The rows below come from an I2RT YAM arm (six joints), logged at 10 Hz.
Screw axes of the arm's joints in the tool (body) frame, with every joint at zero. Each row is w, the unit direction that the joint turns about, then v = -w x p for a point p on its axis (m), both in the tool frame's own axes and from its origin. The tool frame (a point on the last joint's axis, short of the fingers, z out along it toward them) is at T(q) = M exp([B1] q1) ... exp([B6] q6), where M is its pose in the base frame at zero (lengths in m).
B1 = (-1, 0, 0, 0.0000, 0.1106, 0.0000)
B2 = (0, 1, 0, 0.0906, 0.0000, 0.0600)
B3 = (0, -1, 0, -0.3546, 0.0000, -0.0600)
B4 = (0, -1, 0, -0.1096, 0.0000, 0.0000)
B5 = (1, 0, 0, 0.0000, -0.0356, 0.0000)
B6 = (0, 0, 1, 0.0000, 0.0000, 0.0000)
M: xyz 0.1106 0.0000 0.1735 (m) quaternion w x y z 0.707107 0 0.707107 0
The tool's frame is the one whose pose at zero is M.
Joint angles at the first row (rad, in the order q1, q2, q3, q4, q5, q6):
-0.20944 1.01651 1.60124 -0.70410 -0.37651 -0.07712
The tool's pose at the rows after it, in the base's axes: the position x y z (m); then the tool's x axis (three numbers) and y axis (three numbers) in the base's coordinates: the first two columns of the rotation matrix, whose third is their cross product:
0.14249, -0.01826, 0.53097, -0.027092, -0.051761, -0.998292, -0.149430, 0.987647, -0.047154
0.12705, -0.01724, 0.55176, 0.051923, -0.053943, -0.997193, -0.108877, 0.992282, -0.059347
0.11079, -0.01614, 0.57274, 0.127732, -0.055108, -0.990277, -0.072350, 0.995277, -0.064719
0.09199, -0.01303, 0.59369, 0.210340, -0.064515, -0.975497, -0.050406, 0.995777, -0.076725
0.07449, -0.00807, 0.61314, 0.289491, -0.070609, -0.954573, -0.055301, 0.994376, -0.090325
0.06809, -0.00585, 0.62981, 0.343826, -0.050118, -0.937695, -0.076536, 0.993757, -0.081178
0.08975, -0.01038, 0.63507, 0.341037, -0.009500, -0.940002, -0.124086, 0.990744, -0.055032
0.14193, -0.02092, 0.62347, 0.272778, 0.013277, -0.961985, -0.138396, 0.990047, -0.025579
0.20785, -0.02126, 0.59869, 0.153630, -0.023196, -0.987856, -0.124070, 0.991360, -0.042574
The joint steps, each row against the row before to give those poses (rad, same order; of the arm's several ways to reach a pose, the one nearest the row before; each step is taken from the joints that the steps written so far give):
-0.00639 -0.00683 0.07034 0.00528 0.01238 0.01677
-0.01150 0.00063 0.07828 0.00769 0.02517 0.01702
-0.01878 0.00936 0.09199 -0.00078 0.01481 0.01977
-0.01601 0.01100 0.09974 0.00008 0.00256 0.01533
-0.00051 0.01939 0.10520 -0.00002 -0.00870 0.01560
-0.00136 0.04539 0.10723 0.00080 -0.01709 0.03660
0.00152 0.06390 0.03319 0.03448 -0.03438 0.04160
0.02711 0.08160 -0.04854 0.05436 0.01535 -0.00352
0.08696 0.11208 -0.03773 0.01024 0.09028 -0.08228

